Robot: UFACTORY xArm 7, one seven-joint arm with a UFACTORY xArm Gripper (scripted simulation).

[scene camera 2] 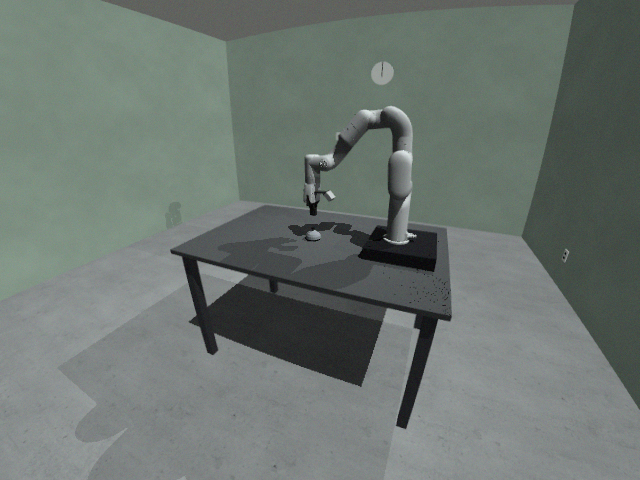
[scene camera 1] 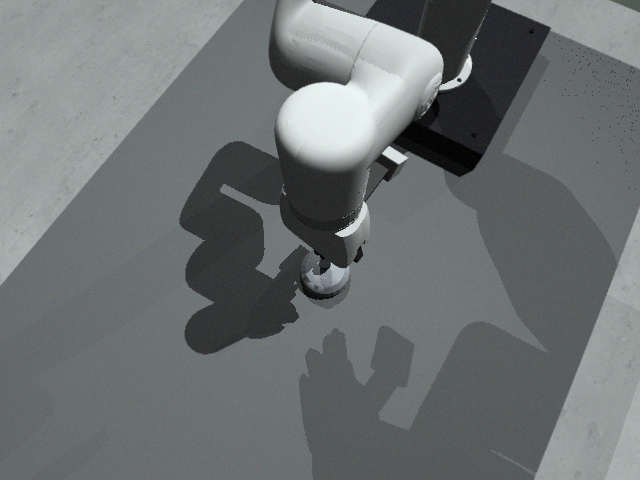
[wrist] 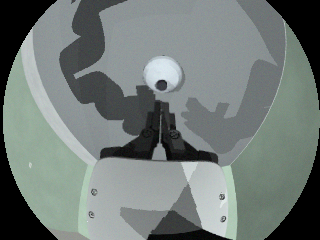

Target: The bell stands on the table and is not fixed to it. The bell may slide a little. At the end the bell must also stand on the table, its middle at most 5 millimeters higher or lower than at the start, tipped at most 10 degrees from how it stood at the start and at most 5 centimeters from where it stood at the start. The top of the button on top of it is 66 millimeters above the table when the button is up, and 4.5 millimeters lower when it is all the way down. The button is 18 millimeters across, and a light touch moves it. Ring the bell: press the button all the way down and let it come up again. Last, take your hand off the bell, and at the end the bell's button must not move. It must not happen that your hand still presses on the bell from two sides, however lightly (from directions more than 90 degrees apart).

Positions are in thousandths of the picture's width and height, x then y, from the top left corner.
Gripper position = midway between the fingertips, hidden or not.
In view: the gripper (wrist: 505, 465) and a bell (scene camera 1: 507, 591).
The bell shows as well in the wrist view (wrist: 495, 285).
